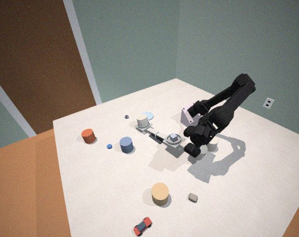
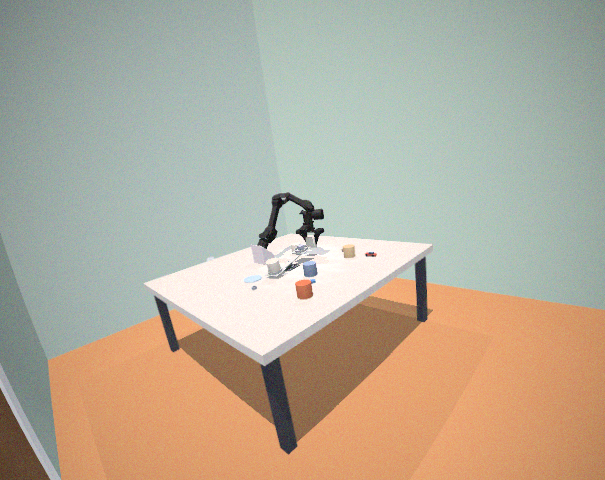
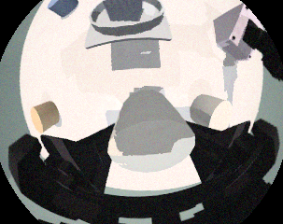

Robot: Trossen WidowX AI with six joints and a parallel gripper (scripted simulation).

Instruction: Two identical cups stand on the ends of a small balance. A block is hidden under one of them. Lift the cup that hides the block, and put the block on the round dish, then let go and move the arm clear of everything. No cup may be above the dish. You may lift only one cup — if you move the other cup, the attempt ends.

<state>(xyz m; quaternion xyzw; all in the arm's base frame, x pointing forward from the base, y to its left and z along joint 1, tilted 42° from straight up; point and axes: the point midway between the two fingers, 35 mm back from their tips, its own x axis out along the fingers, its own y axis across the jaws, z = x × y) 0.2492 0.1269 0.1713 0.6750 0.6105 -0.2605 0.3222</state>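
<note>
The pale blue round dish is 70 mm behind my gripper tip, 480 mm to the right of it and 70 mm below it. The rest, counted from my gripper tip: tan cylinder: 280 mm ahead, 20 mm to the left, 30 mm below; then grey pebble: 170 mm ahead, 100 mm to the left, 60 mm below; then grey balance: 30 mm ahead, 260 mm to the right, 30 mm below.
</note>
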